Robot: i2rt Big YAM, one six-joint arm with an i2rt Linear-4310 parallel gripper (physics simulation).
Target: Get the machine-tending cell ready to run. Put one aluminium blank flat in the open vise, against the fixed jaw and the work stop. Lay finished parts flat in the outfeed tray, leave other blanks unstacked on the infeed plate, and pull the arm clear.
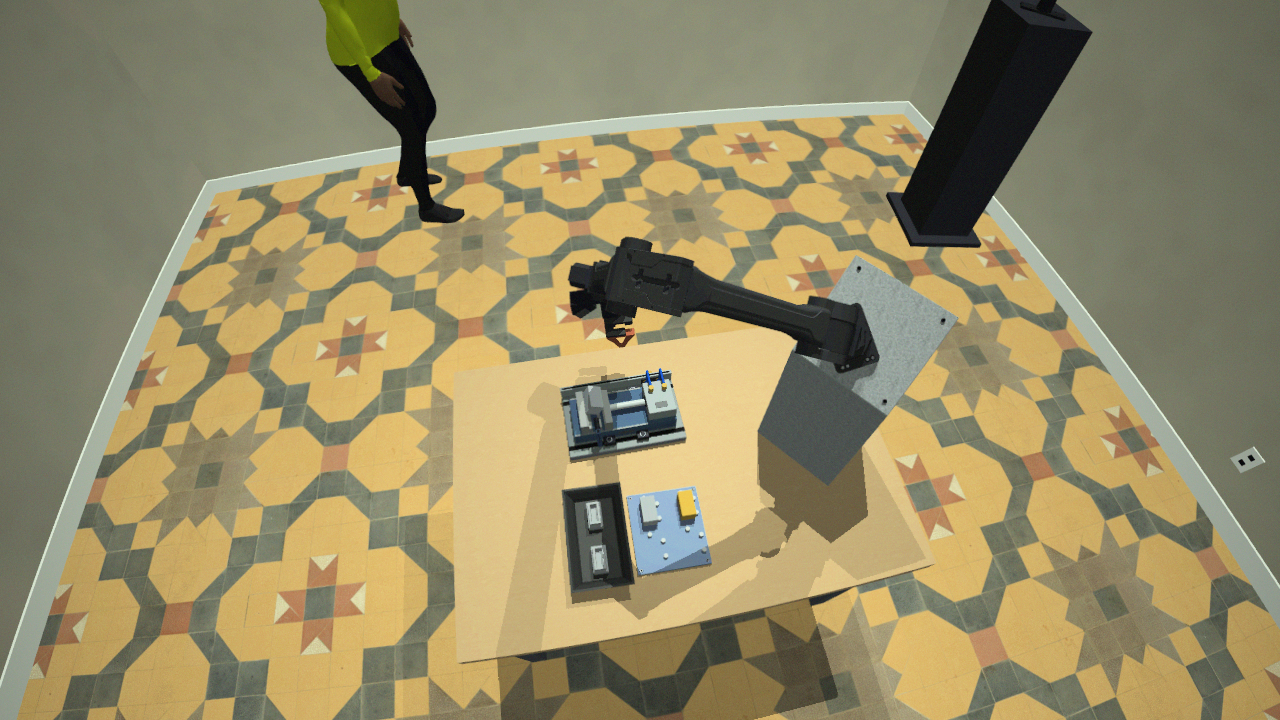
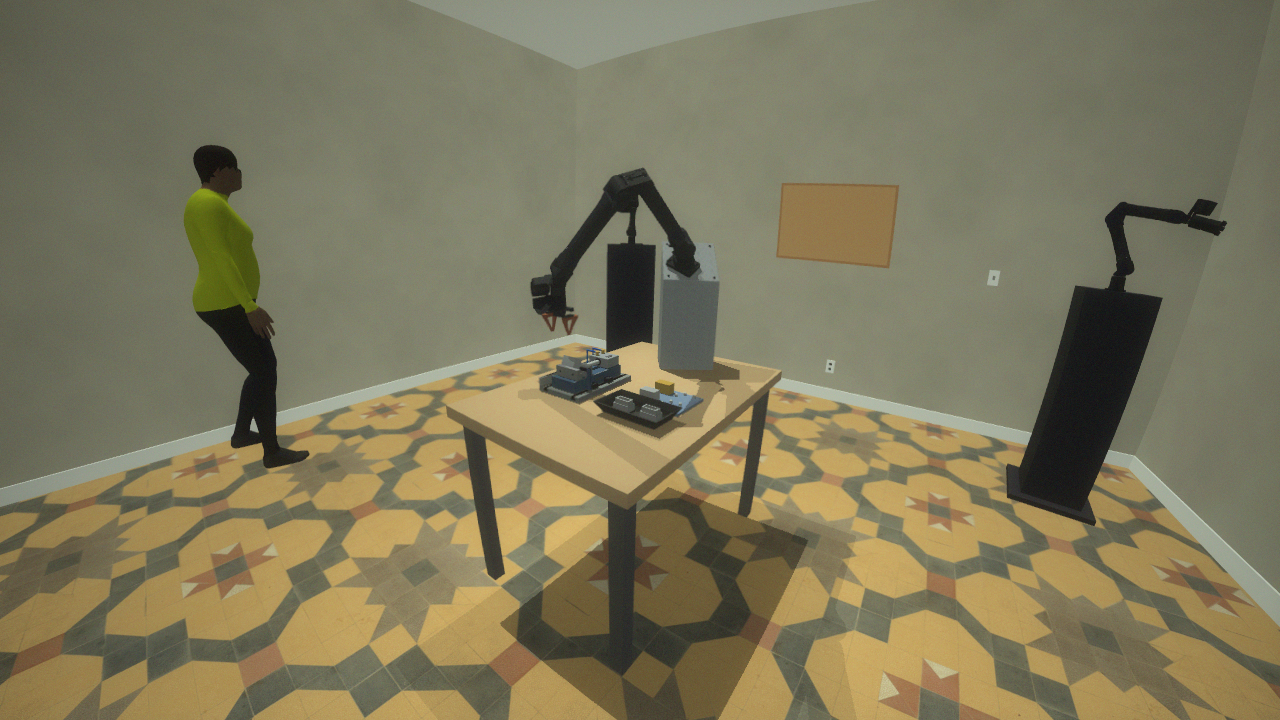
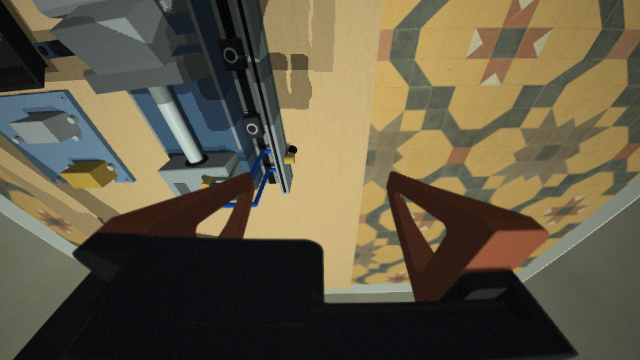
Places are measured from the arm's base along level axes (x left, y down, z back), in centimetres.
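Where they show: gripper, between the fingertips: (image 1: 619, 331) (image 2: 560, 333) (image 3: 320, 179); arm's base, origin of its link: (image 1: 849, 338) (image 2: 682, 265).
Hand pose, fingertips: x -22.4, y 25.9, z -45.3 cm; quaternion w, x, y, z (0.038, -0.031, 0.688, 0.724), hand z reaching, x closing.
Observation:
Each offset is from my fingertips to the top centre of the thing. "spot": to the spot under its first point.
The vise {dx +15.8, dy +7.1, dz +0.1 cm} (image 1: 631, 420) (image 2: 581, 377) (image 3: 212, 102) stands on the table. A grey block {dx +16.0, dy +4.3, dz -6.9 cm} (image 1: 594, 400) (image 3: 112, 40) sits askew at its jaws, looking tilted rather than flat; its underside is hidden. Two finished parts {spot: dx +42.9, dy +13.7, dz -6.8 cm} (image 1: 594, 515) {spot: dx +53.2, dy +13.7, dz -5.8 cm} (image 1: 598, 559) lie apart in the black outfeed tray (image 1: 570, 541) (image 2: 629, 416) (image 3: 20, 55). A grey blank {dx +41.9, dy +12.6, dz +5.9 cm} (image 1: 648, 509) (image 3: 42, 126) and a yellow block {dx +40.8, dy +12.6, dz +14.9 cm} (image 1: 686, 504) (image 2: 664, 386) (image 3: 87, 173) sit apart on the blue infeed plate {dx +45.9, dy +16.2, dz +10.3 cm} (image 1: 644, 550) (image 3: 95, 145). My gripper (image 1: 620, 334) (image 2: 561, 327) (image 3: 320, 179) is open and empty, above the table's far edge beyond the vise.
Blue hoses {spot: dx +5.9, dy +12.9, dz +8.9 cm} (image 1: 654, 377) (image 3: 257, 187) rise at the vise's end. My arm's grey pedestal (image 1: 819, 416) (image 2: 688, 322) stands at the table's right. A person in a yellow-green top (image 1: 362, 35) (image 2: 219, 246) stands away from the table. Black columns (image 1: 989, 125) (image 2: 1083, 394) stand farther off.

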